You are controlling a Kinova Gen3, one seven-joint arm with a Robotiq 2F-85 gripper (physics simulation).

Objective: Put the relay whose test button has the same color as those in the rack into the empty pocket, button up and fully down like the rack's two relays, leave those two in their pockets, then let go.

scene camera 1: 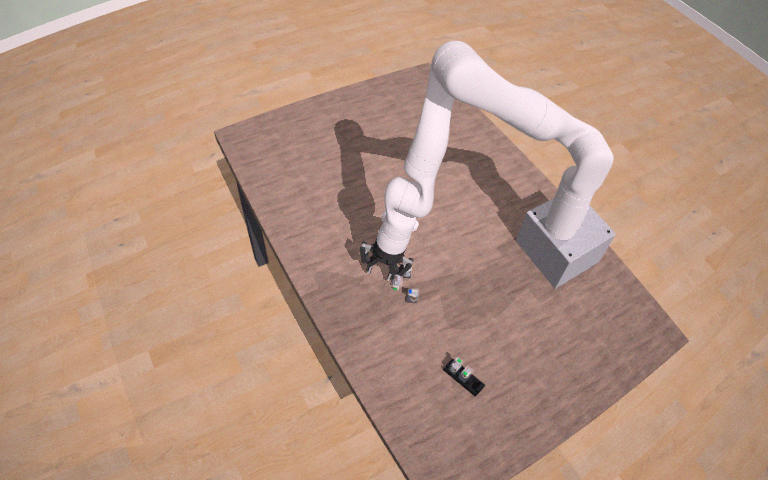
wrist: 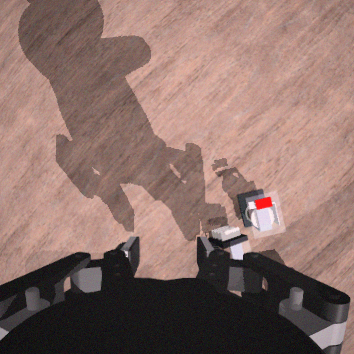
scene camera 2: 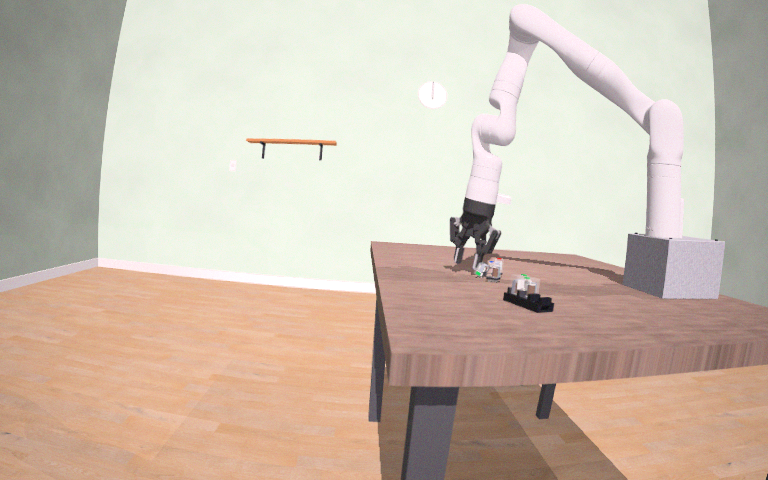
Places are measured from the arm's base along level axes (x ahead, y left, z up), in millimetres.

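Pixels of known places: gripper, fingertip midpoint: [scene camera 1: 379,274] [wrist: 167,248] [scene camera 2: 466,266]; arm's base, link origin: [scene camera 1: 560,226] [scene camera 2: 662,236].
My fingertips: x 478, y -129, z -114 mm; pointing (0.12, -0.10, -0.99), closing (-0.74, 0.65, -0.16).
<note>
For each thing: its top centre in the pictures, then the offset to it from my fingertips. "*": a spot on its surface instead.
- black rack, surface spot: [scene camera 2: 512,301] * dz -15, dx -39, dy +335 mm
- loose green-button relay, top centre: [wrist: 233,264] [scene camera 2: 483,262] [scene camera 1: 397,277] dz +16, dx -34, dy +35 mm
- blue-button relay, top centre: [scene camera 2: 494,261] [scene camera 1: 413,291] dz +25, dx -49, dy +97 mm
- red-button relay, top centre: [wrist: 266,214] [scene camera 2: 498,258] dz +25, dx -73, dy +20 mm
The black rack [scene camera 1: 471,390] [scene camera 2: 512,301] holds two upright relays with green buttons, one [scene camera 1: 455,366] at its far end and one [scene camera 1: 466,373] in the middle; the near-end pocket is empty. A loose green-button relay [scene camera 1: 397,281] [scene camera 2: 479,271] [wrist: 233,240] is off upright near the table top, partly hidden by my gripper. My gripper [scene camera 1: 380,274] [scene camera 2: 468,263] [wrist: 167,248] is about half open, low over the table, with nothing between its fingers. That relay is outside the gap, close by the right finger in the wrist view; contact is unclear.
A blue-button relay [scene camera 1: 412,296] stands beside the green one. A red-button relay [wrist: 262,213] stands upright at the right in the wrist view. In the second scene view the loose relays overlap. The robot's grey base block [scene camera 1: 566,254] [scene camera 2: 673,268] is on the table's right side.
</note>
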